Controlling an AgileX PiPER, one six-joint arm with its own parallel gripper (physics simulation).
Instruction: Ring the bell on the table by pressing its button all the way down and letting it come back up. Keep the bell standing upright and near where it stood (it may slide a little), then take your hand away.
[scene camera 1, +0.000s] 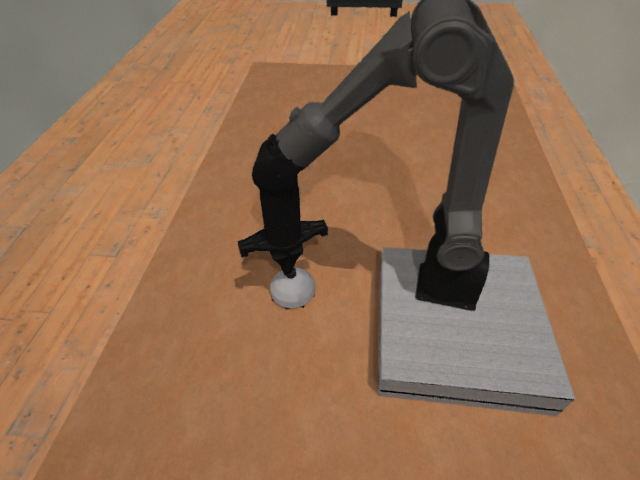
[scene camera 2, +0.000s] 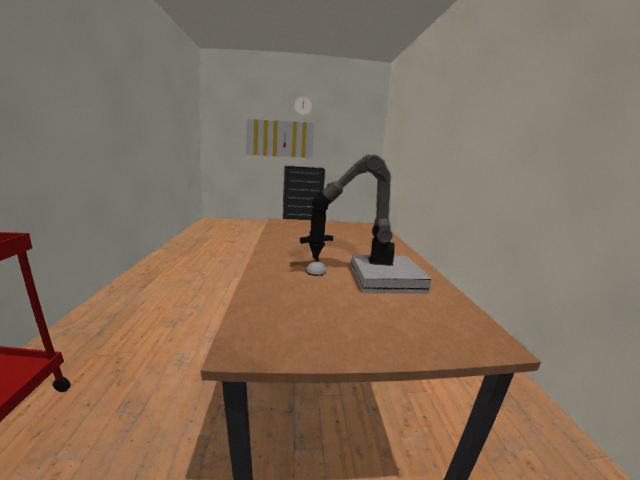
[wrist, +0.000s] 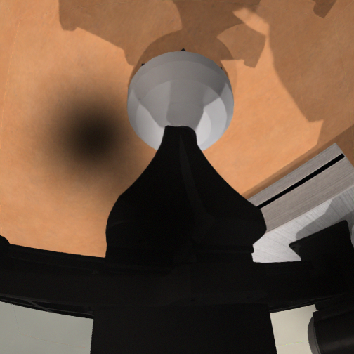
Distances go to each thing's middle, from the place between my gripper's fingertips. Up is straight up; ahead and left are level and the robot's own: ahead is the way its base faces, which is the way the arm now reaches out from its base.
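Light grey dome bell (scene camera 1: 295, 292): 10 mm behind my hand, 30 mm below it.
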